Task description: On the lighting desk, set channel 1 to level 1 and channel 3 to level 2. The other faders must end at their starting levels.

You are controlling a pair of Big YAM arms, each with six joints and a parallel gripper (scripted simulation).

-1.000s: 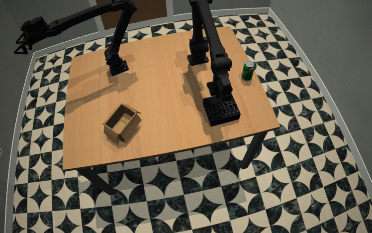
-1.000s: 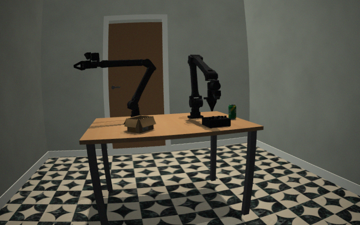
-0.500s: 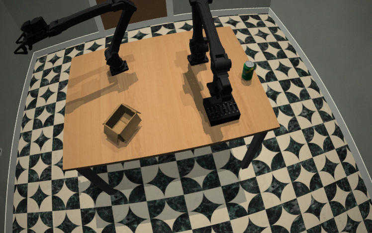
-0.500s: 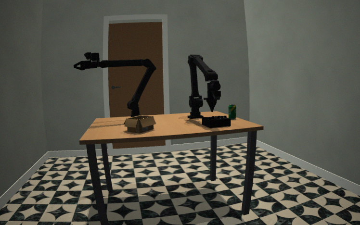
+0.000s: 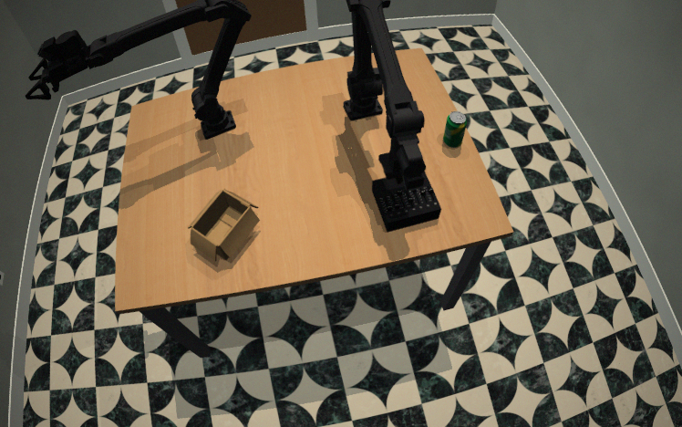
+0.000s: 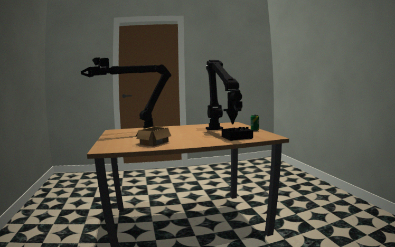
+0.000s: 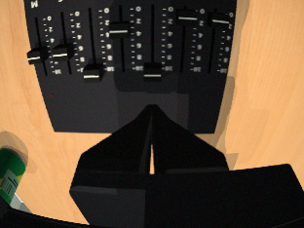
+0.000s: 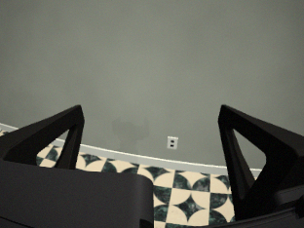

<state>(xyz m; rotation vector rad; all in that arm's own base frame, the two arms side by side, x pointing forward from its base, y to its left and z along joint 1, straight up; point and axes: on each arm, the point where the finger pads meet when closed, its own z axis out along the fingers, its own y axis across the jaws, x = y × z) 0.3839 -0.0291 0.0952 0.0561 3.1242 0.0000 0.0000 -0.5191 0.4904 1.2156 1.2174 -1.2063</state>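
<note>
Right now my left hand is 30 mm above the channel 3 knob and 20 mm short of it. The rest, counted from my left hand: channel 1 fader knob (70 mm ahead, 30 mm to the right, 30 mm below); then channel 2 cap (60 mm ahead, 30 mm below, 10 mm to the right); then channel 4 fader cap (50 mm ahead, 30 mm to the left, 30 mm below).
</note>
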